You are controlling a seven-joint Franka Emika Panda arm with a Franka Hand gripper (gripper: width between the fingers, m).
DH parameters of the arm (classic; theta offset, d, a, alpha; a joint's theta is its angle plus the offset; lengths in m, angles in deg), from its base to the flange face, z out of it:
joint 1: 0 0.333 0 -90
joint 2: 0 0 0 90
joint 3: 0 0.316 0.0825 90
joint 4: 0 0 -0.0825 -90
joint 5: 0 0.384 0 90
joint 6: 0 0 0.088 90
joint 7: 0 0.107 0 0
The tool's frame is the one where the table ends.
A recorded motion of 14 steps. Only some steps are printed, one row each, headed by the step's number.
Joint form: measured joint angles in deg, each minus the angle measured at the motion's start. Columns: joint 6, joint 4, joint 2, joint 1, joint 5, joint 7, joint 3.
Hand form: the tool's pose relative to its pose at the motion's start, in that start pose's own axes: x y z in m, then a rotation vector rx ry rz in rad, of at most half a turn. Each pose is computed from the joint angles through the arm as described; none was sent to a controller.
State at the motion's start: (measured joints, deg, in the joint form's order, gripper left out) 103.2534 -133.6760 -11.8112 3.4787 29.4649 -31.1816 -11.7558
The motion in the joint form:
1: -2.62 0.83 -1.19 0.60 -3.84 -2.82 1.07
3: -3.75 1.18 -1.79 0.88 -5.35 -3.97 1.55
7: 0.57 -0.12 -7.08 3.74 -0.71 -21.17 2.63
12: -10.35 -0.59 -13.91 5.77 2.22 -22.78 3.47
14: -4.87 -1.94 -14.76 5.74 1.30 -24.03 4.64
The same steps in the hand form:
1: -0.0032 -0.0155 -0.0027 -0.0467 -0.0617 -0.1038
3: -0.0049 -0.0228 -0.0043 -0.0653 -0.0867 -0.1468
7: -0.0049 -0.0697 -0.0162 -0.0574 0.0300 -0.5281
12: -0.0417 -0.1249 -0.0228 0.0633 -0.0395 -0.6515
14: -0.0371 -0.1255 -0.0210 -0.0069 0.0110 -0.6847

